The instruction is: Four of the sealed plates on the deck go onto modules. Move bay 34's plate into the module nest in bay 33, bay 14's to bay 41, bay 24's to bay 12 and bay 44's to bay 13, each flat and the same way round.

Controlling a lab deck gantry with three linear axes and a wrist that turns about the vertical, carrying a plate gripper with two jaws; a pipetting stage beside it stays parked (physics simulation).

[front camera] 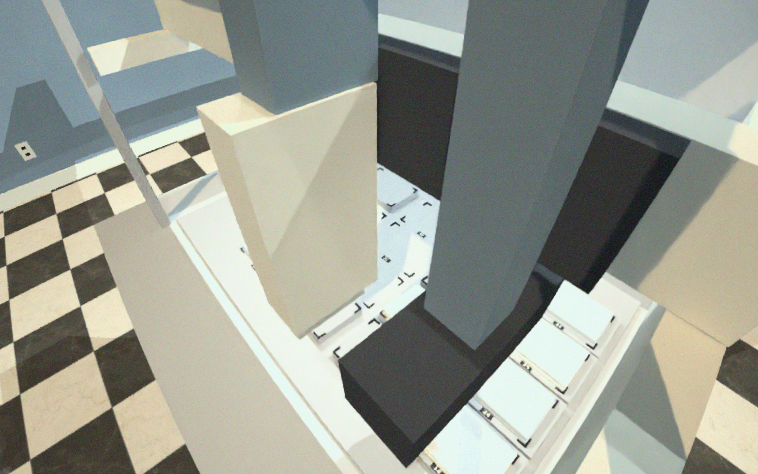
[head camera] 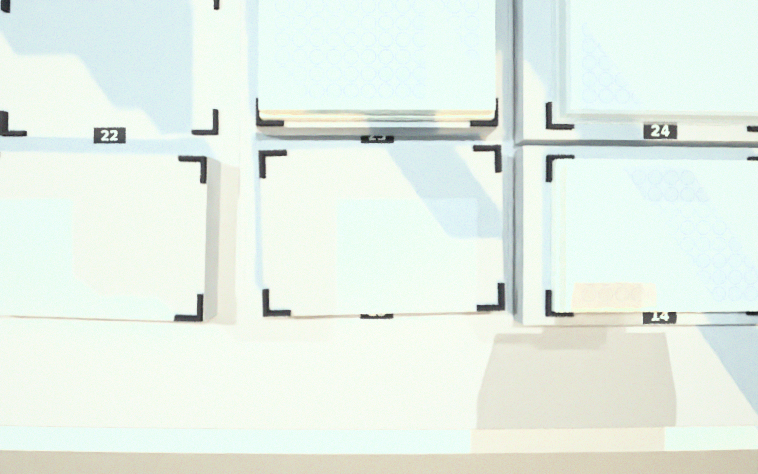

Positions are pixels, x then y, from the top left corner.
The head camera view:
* sealed plate: 311, 67
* sealed plate: 626, 235
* sealed plate: 605, 69
